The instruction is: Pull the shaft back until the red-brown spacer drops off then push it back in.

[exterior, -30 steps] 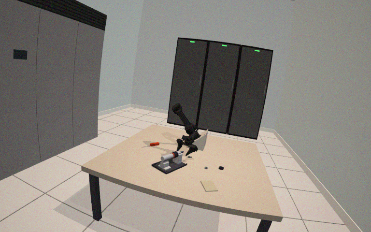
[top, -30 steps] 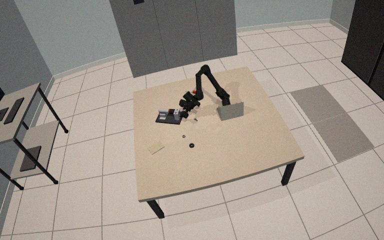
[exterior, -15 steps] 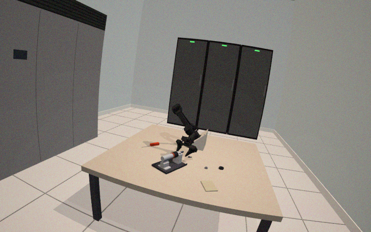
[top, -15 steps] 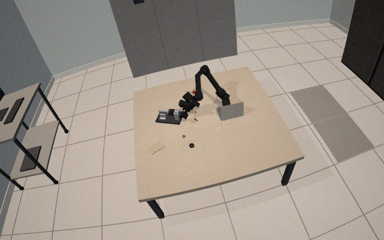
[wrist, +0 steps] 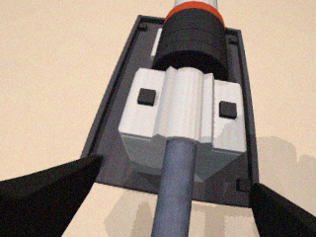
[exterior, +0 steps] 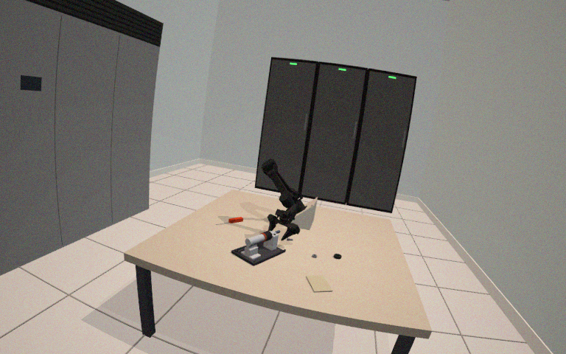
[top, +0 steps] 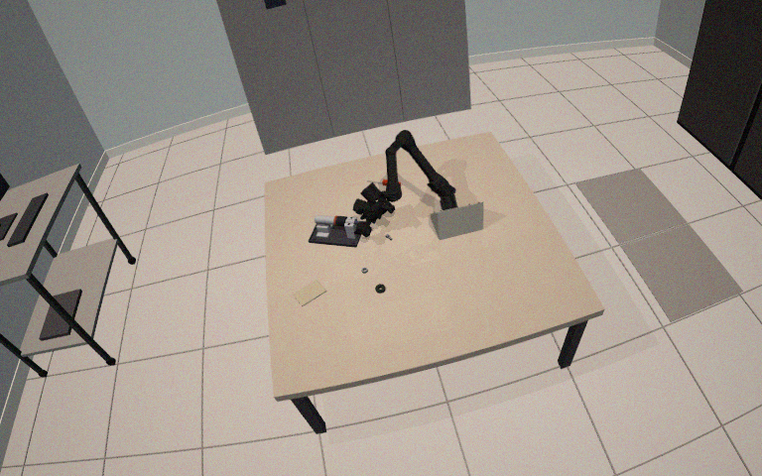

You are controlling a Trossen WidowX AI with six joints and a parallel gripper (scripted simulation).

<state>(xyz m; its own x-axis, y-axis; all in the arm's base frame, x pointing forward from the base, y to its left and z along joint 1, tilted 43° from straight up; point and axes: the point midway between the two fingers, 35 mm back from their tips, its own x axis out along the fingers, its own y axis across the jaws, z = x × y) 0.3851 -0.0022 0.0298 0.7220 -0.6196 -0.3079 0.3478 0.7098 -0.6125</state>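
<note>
My gripper tip is 5 cm short of the black spacer, 2 cm to the left of it and 2 cm below it. Round my gripper tip: grey bolt-like piece: 13 cm behind, 5 cm to the left, 5 cm below; then blue-grey shaft: 7 cm ahead, 2 cm to the right, 2 cm above; then red-brown spacer: 9 cm ahead, 3 cm to the right, 2 cm above.
</note>
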